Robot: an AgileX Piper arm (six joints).
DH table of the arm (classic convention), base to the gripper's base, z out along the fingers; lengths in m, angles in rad. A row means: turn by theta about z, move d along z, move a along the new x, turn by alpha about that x. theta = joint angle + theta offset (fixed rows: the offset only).
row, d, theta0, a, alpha
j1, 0.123, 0, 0, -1.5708
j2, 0, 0.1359, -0.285, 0
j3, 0, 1.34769, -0.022, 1.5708
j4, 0.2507, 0, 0, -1.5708
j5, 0, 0, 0, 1.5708
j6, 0.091, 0, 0, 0
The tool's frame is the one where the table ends.
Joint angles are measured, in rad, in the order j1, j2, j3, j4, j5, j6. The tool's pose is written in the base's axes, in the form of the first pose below.
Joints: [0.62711 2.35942 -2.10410 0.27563 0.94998 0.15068]
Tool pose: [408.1 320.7 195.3 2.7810 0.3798 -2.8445]
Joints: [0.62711 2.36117 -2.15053 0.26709 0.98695 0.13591]
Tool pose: [409.4 321.4 206.3 2.7908 0.3958 -2.8169]
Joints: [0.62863 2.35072 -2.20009 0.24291 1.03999 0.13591]
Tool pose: [408.5 320.3 223.7 2.8119 0.4106 -2.7916]
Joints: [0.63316 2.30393 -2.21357 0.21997 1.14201 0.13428]
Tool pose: [397.2 314.0 247.3 2.8465 0.3791 -2.7481]
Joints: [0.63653 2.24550 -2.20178 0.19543 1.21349 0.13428]
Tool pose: [385.4 305.5 270.1 2.8781 0.3619 -2.7191]
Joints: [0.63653 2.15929 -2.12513 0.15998 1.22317 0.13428]
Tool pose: [372.7 292.4 289.0 2.9153 0.3693 -2.7058]
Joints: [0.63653 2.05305 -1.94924 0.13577 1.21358 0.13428]
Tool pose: [352.3 274.7 288.1 2.9528 0.3149 -2.6950]
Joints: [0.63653 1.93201 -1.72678 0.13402 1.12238 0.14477]
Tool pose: [328.9 256.7 280.5 2.9545 0.3027 -2.7165]
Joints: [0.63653 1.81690 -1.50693 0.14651 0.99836 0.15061]
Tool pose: [304.5 239.0 268.8 2.9389 0.3170 -2.7459]
